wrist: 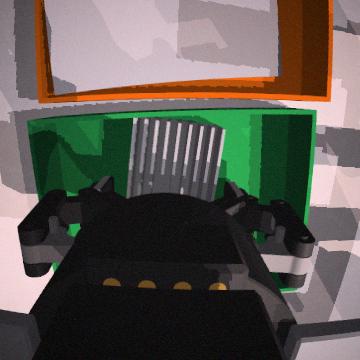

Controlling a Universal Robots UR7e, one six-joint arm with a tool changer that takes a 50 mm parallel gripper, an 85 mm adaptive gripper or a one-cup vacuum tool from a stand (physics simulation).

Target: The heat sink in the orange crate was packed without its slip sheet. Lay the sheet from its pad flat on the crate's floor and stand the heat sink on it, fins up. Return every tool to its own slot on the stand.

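Places are measured from the arm's base along level axes (x left, y back, z up), in centimetres.
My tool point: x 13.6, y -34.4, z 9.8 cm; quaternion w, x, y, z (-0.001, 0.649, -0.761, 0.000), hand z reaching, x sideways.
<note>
Behind a point stands the place of what it marks.
The heat sink (pixel 175 157) {z -5.4, x 16.7, y -35.3 cm} stands fins up in the green crate (pixel 287 160) {z -8.1, x 15.0, y -44.0 cm}, turned slightly; its near end is hidden behind the gripper body. The pale slip sheet (pixel 115 40) {z -5.3, x 24.5, y -32.3 cm} lies in the orange crate (pixel 317 50) {z -5.8, x 23.0, y -45.6 cm} at the top of the view, covering most of the floor that shows; its far part is out of view. My adaptive gripper (pixel 169 189) is open, one finger on each side of the heat sink with a gap to both sides. How high the fingertips are over the crate floor is hard to tell.
The two crates stand close together, with a narrow gap between the orange crate's near wall and the green crate's far wall. The green crate's side walls rise outside the fingers. Parts of grey objects show at both lower corners. Patchy shadows fall across the table.
</note>
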